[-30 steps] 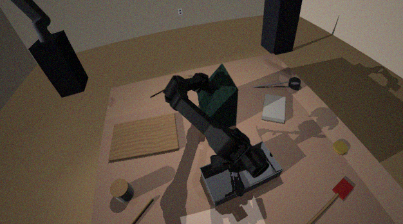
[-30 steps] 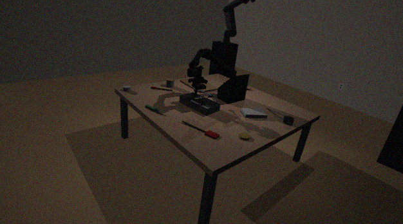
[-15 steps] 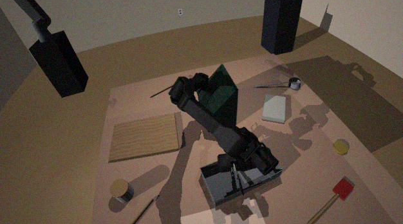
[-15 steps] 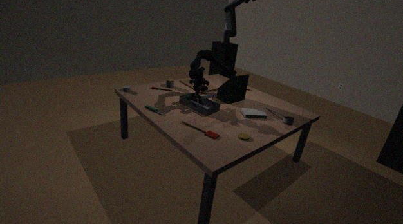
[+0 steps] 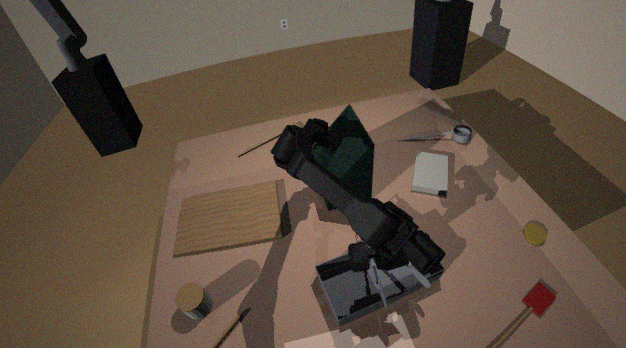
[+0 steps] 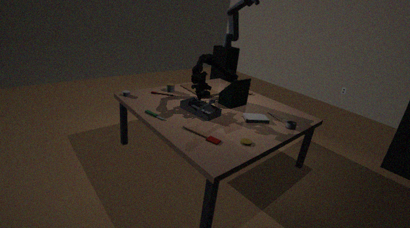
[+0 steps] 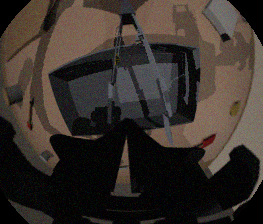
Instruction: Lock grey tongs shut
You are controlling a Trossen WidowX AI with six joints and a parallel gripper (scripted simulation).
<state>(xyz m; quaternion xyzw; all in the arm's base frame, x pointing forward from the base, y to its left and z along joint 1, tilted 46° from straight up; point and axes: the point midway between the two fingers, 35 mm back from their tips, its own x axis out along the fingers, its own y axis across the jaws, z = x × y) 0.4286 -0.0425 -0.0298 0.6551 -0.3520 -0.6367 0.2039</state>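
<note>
Now: the roasting tin 30 mm behind my gripper tip, 10 mm to the right of it and 70 mm below it. Also, from my gripper tip: red spatula (220 mm ahead, 300 mm to the left, 100 mm below); then tan-topped cylinder (100 mm behind, 510 mm to the right, 70 mm below); then white block (310 mm behind, 330 mm to the left, 90 mm below).
</note>
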